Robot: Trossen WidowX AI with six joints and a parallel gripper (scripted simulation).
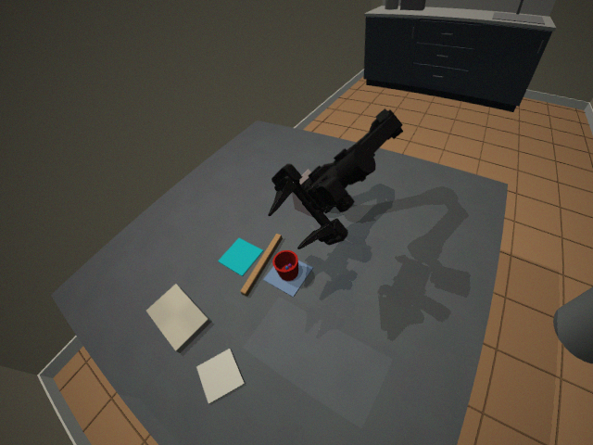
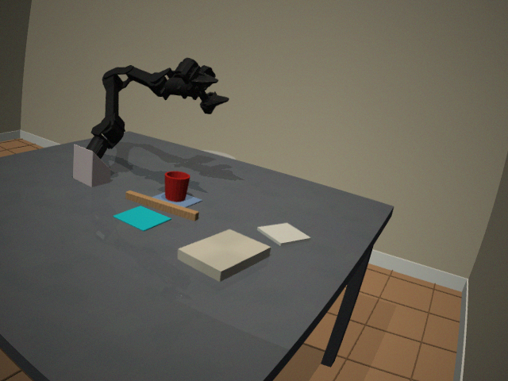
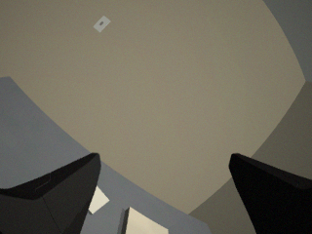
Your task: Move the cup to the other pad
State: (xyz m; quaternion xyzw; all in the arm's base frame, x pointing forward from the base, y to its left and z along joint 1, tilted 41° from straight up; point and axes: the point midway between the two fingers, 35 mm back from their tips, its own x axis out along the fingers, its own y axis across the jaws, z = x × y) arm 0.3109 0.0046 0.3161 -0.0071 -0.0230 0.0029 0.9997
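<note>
The red cup is 5 cm behind my gripper tip, 10 cm to the right of it and 29 cm below it. The rest, counted from my gripper tip: wooden bar (3 cm behind, 18 cm to the right, 33 cm below); pale blue pad (5 cm behind, 9 cm to the right, 34 cm below); teal pad (1 cm behind, 27 cm to the right, 34 cm below).
</note>
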